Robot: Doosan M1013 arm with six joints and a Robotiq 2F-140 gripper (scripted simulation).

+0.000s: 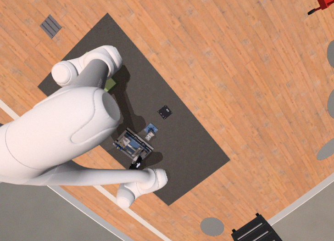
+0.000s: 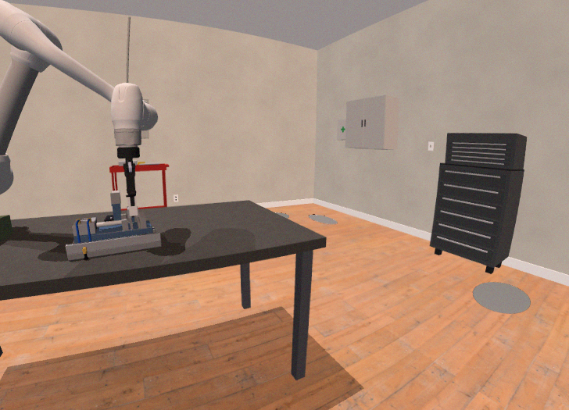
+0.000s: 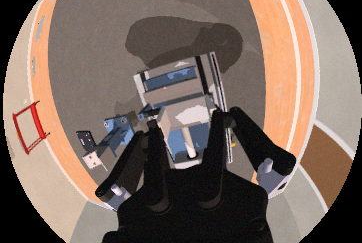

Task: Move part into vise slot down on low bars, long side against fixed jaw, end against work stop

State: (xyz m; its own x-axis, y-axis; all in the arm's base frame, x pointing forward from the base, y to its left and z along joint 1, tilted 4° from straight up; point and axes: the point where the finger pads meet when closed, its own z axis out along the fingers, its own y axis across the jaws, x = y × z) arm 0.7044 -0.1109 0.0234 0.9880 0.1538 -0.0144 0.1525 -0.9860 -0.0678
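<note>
The part is 3 cm below my hand. From my hand the other things lie so: black infeed plate: 40 cm to the left, 14 cm below, 13 cm behind.
</note>
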